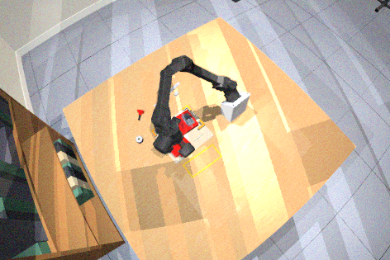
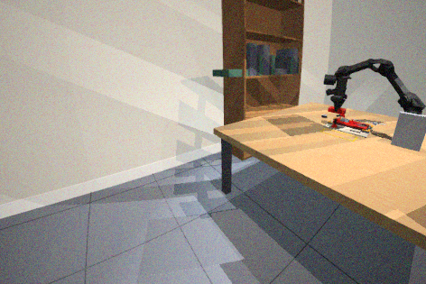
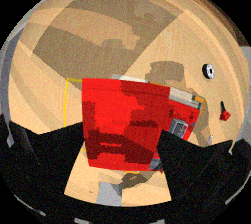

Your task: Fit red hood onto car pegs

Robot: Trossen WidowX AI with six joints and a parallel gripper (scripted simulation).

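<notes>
Now: gripper tip 3 cm past the grey engine block, 12 cm to the left of it and 9 cm above it. The rest, counted from my gripper tip: red hood: 1 cm above; then grey bar: 15 cm behind, 33 cm to the right, 11 cm below.
</notes>
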